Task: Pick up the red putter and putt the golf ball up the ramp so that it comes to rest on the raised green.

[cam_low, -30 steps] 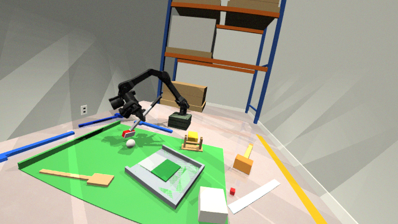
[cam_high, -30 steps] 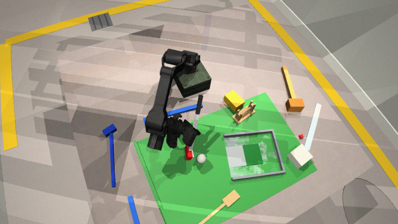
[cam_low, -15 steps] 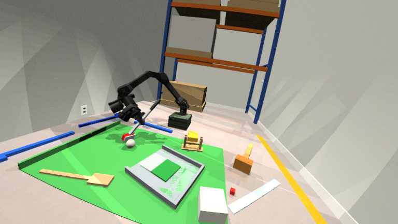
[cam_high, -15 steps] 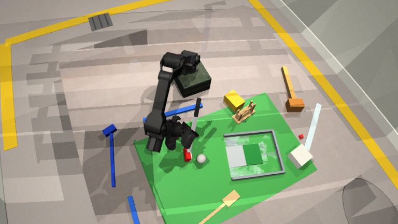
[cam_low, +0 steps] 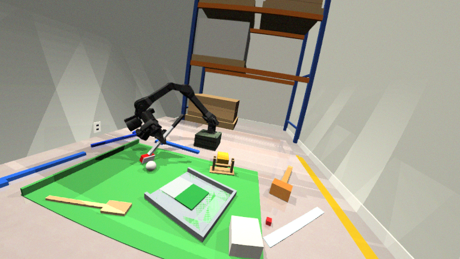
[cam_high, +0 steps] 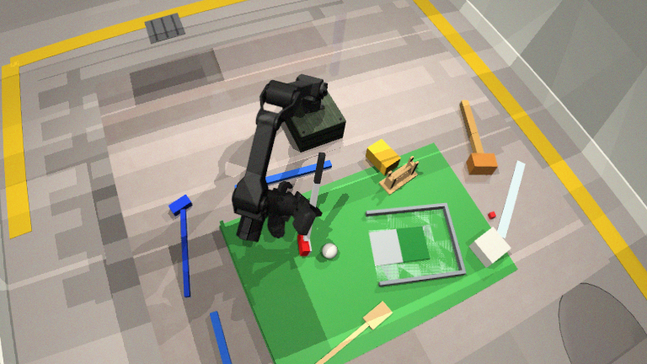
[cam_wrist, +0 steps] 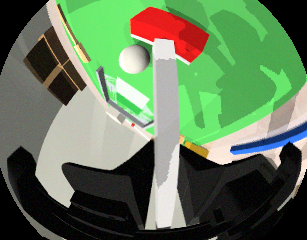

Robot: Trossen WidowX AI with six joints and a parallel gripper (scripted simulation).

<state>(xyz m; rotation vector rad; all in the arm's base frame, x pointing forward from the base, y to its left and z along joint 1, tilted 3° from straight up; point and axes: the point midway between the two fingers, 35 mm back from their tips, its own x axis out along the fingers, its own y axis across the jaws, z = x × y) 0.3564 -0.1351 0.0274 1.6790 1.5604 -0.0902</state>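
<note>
My gripper tip is 90 mm short of the white golf ball and 70 mm above it. Round my gripper tip: green mat: 120 mm to the left, 120 mm ahead, 100 mm below; then wooden stand: 290 mm to the left, 70 mm behind, 60 mm below; then yellow block: 270 mm to the left, 140 mm behind, 70 mm below.
</note>
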